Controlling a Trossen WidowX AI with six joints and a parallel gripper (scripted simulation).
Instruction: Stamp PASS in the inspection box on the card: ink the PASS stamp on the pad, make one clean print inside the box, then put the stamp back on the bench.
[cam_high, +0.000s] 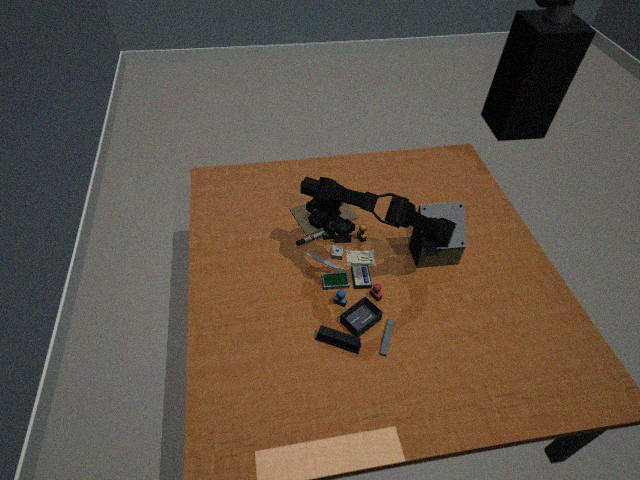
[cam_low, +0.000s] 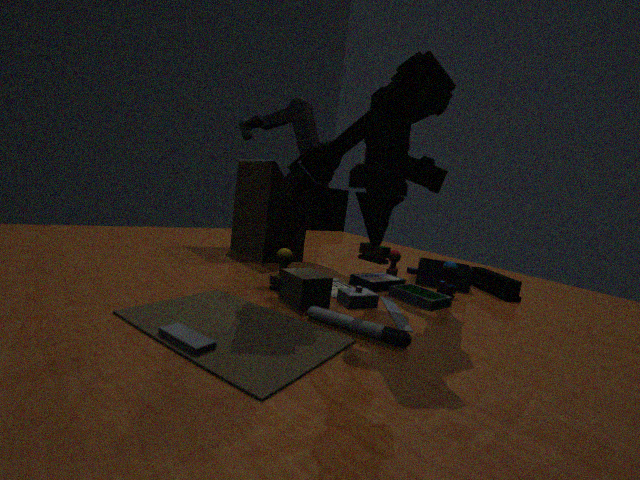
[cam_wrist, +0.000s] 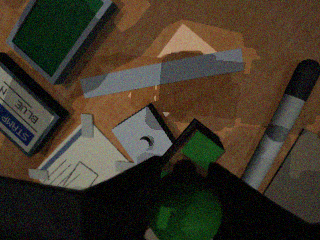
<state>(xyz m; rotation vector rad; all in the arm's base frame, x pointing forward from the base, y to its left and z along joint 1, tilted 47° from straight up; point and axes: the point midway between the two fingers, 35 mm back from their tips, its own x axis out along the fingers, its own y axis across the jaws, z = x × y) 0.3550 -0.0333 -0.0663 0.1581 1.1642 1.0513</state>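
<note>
The marker lies 9 cm below my gripper tip, 6 cm to the right of it and 6 cm ahead of it. From my gripper tip the other things lie so: card 12 cm behind, 10 cm below, 4 cm to the left; then yellow stamp 14 cm behind, 8 cm below, 6 cm to the right; then green stamp right at my gripper tip.
</note>
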